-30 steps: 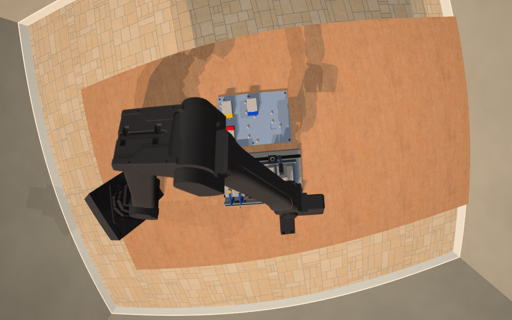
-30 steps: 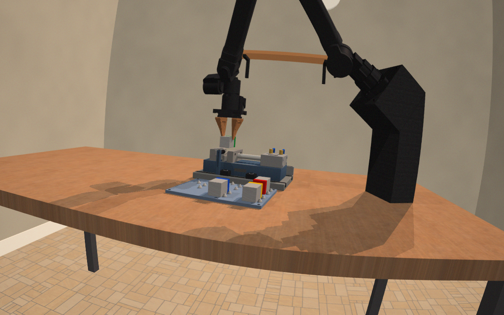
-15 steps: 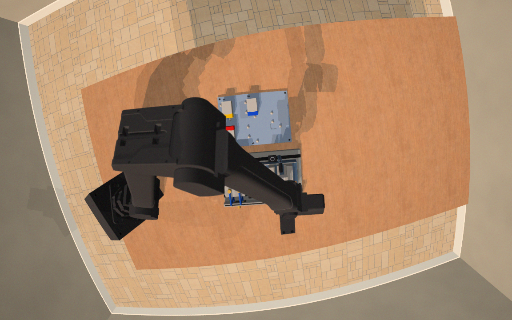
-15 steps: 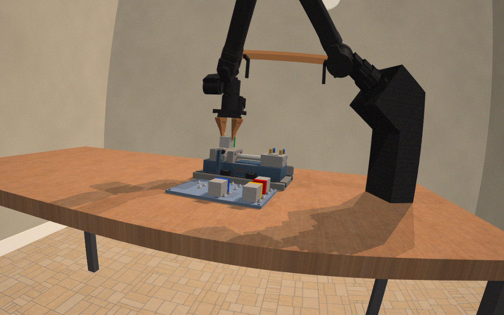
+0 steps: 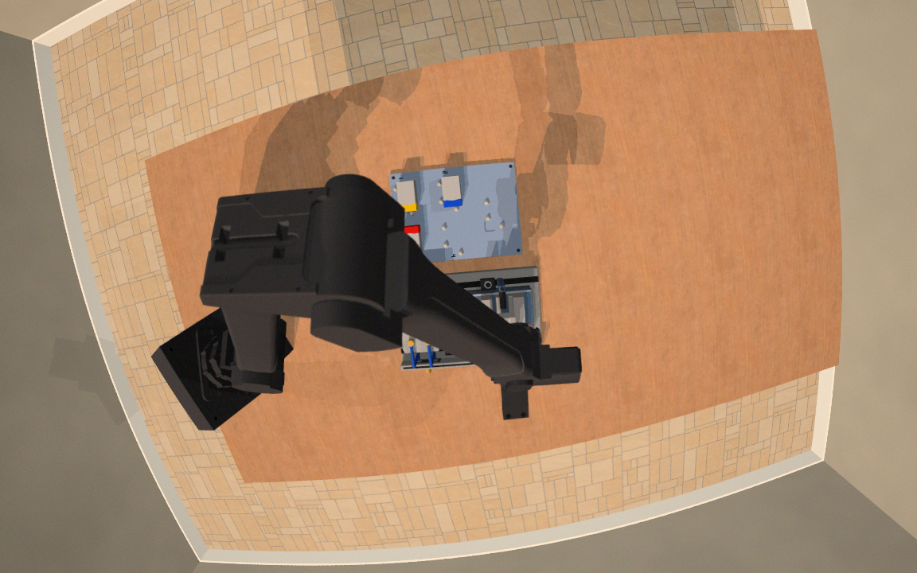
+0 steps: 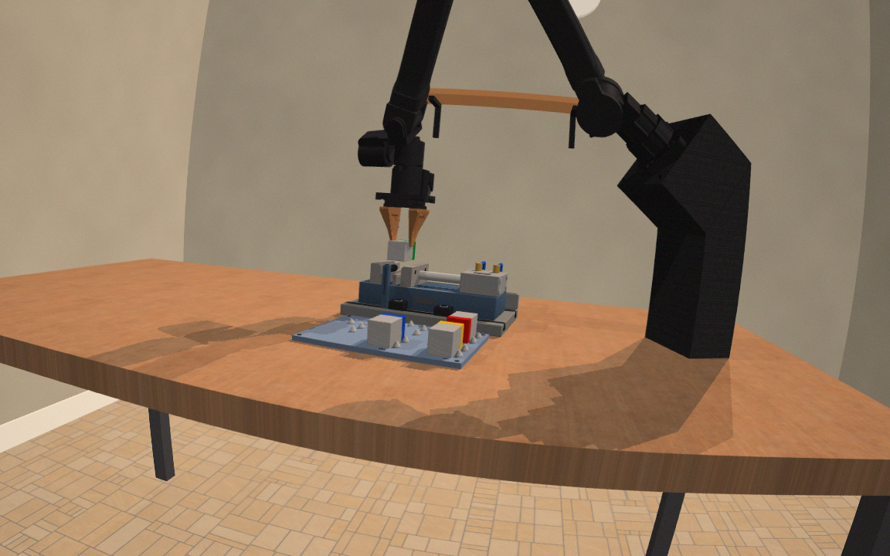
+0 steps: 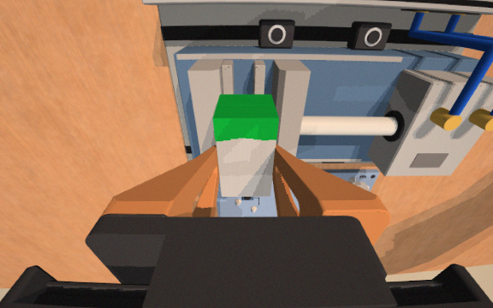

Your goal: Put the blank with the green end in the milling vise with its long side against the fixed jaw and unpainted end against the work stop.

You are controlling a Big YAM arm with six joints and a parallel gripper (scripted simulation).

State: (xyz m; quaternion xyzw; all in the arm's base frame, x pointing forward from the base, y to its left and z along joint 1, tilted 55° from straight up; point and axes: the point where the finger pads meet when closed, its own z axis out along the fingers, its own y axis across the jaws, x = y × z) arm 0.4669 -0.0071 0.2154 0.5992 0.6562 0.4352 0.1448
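My gripper is now 2 cm above the green-ended blank. The rest, counted from my hand: moving jaw 3 cm behind, 6 cm below; pale rod 8 cm behind, 2 cm to the right, 6 cm below; fixed jaw 2 cm ahead, 2 cm to the left, 6 cm below.
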